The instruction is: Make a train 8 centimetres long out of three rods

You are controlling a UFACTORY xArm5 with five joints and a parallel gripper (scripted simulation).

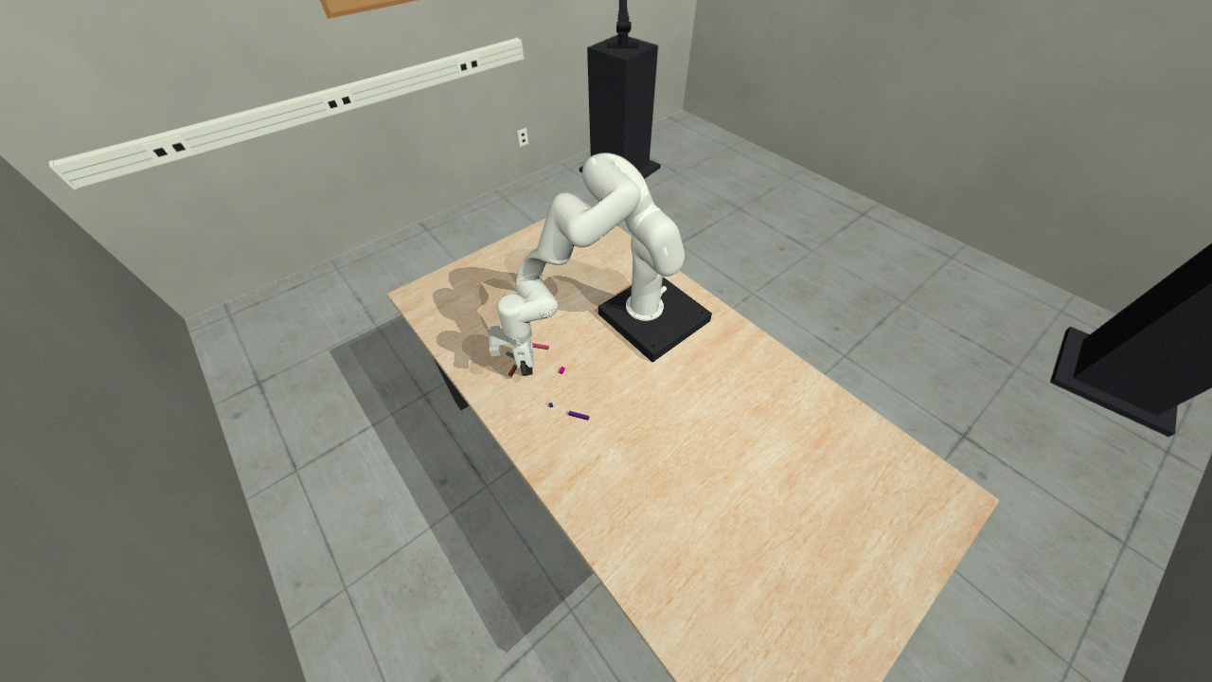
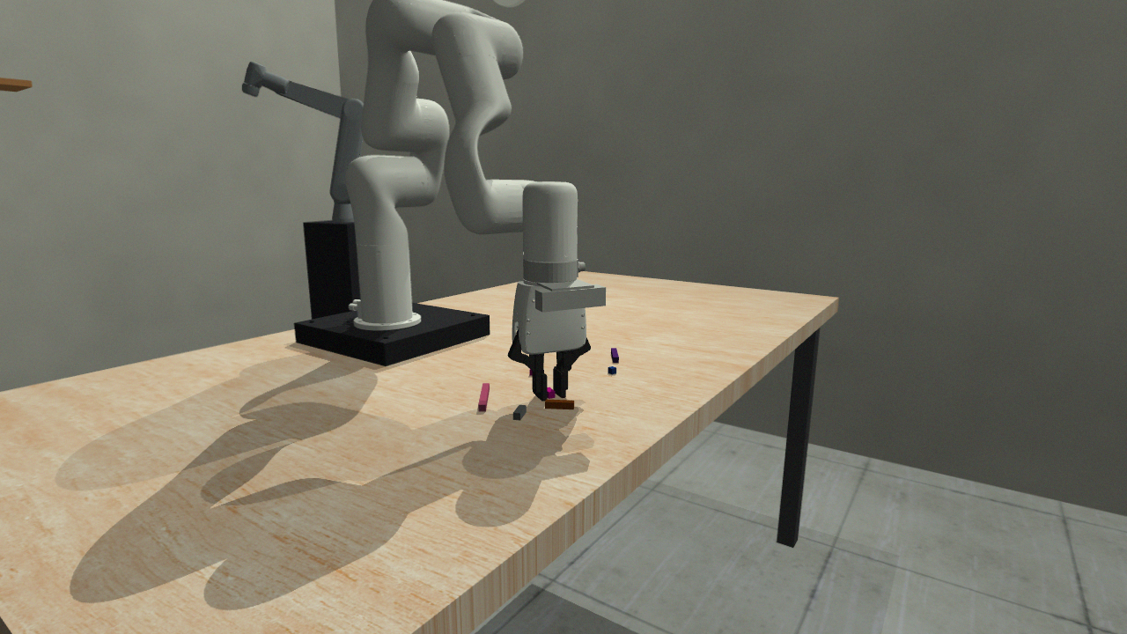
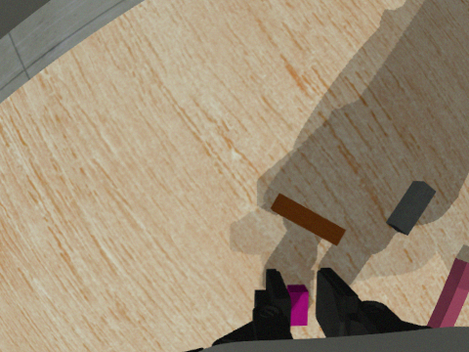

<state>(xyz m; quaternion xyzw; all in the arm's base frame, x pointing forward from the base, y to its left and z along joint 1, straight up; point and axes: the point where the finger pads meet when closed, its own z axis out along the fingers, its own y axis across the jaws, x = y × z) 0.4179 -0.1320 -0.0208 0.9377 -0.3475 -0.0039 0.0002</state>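
The orange rod lies 3 cm to the right of my hand, 3 cm ahead of it and 2 cm below it. The rest, counted from my hand: grey rod (8 cm to the right, 2 cm below); pink rod (8 cm behind, 5 cm to the right, 2 cm below); blue rod (15 cm to the left, 4 cm ahead, 2 cm below).
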